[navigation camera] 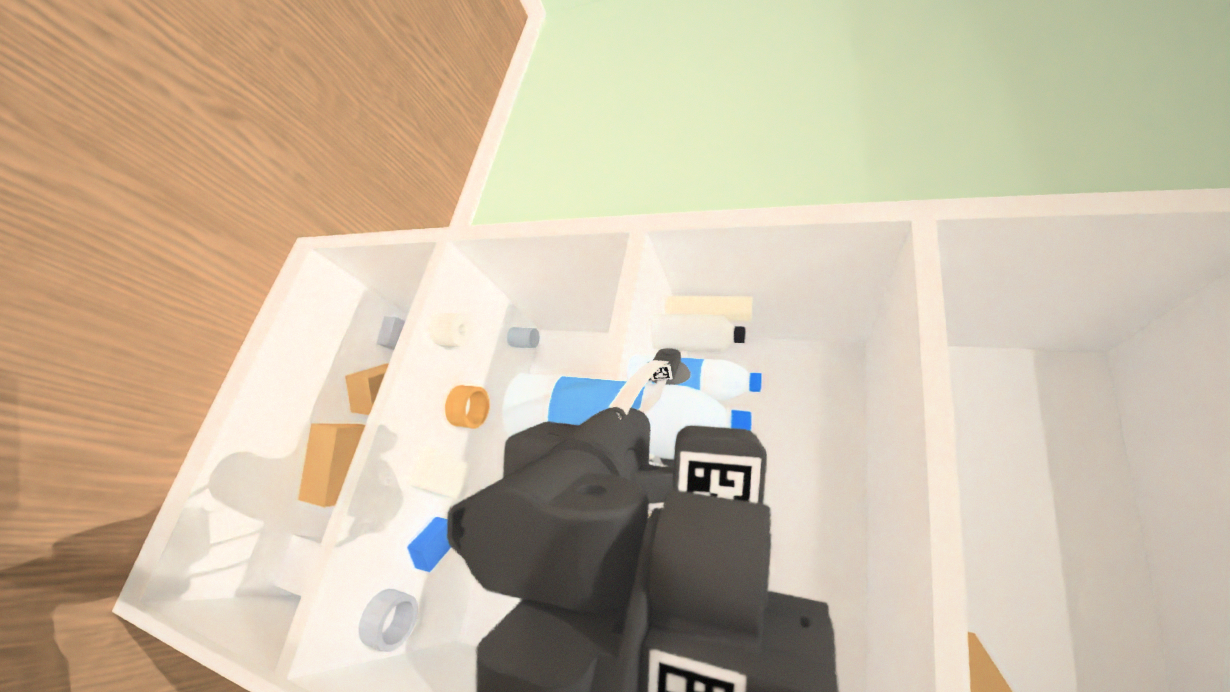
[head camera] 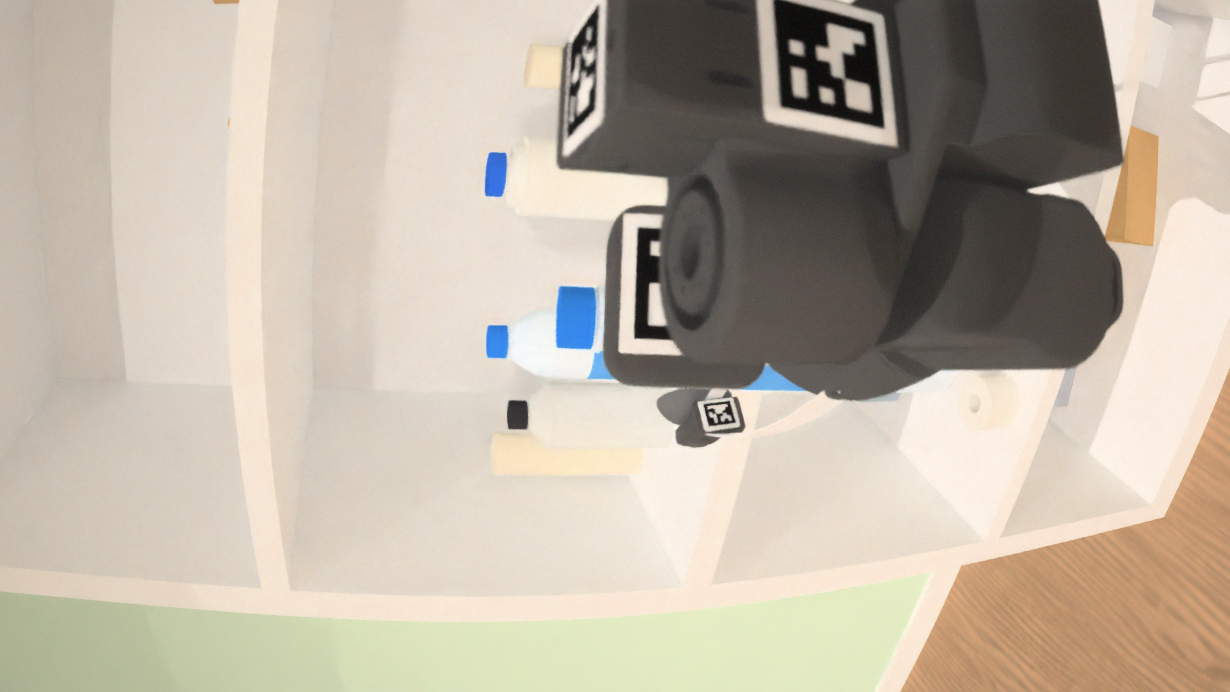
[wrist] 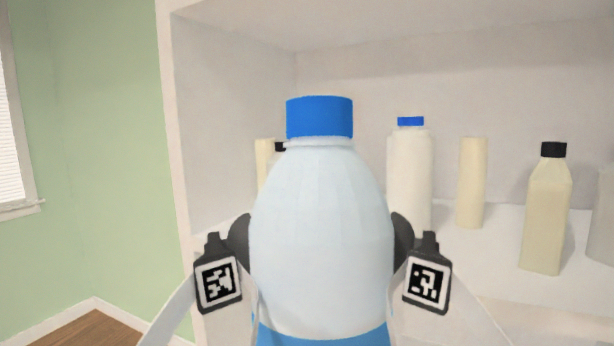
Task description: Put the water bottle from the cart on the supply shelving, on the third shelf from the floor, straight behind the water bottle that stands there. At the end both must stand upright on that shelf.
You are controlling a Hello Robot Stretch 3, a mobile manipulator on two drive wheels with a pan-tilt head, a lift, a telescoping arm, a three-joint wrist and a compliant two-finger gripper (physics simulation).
Labels:
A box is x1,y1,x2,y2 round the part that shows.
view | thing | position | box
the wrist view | my gripper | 320,236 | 137,212,512,345
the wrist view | cream bottle with black cap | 550,184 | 518,142,572,276

